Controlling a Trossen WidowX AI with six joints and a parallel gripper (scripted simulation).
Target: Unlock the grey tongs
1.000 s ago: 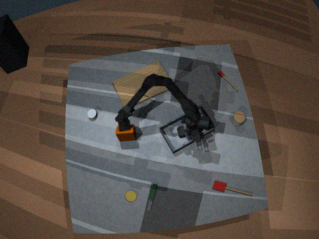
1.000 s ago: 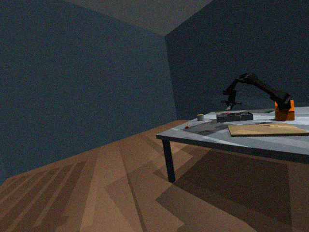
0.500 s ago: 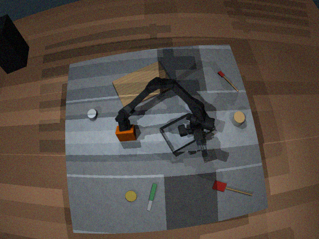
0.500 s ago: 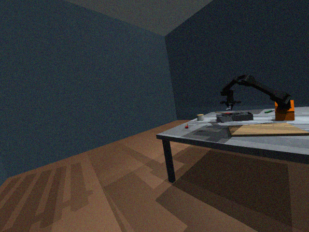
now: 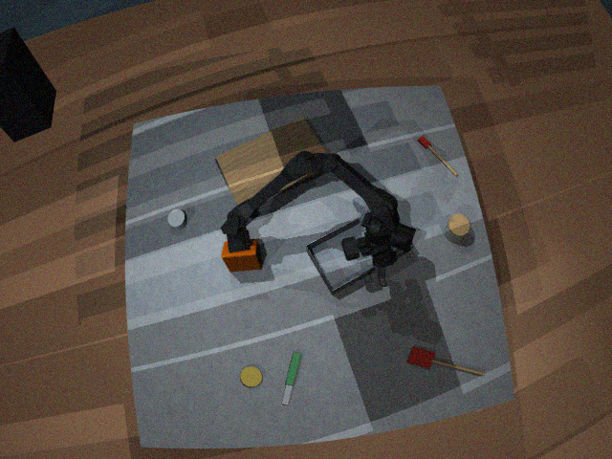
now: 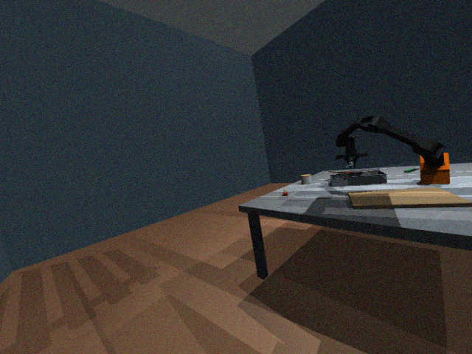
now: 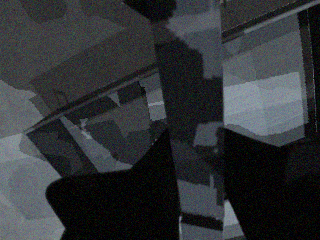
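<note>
Right now the wooden board is 230 mm behind my gripper tip, 430 mm to the left of it and 90 mm below it. The rest, counted from my gripper tip: roasting tin 20 mm behind, 40 mm to the left, 70 mm below; yellow disc 450 mm behind, 290 mm to the right, 90 mm below; white cylinder 600 mm behind, 290 mm to the left, 80 mm below.
</note>
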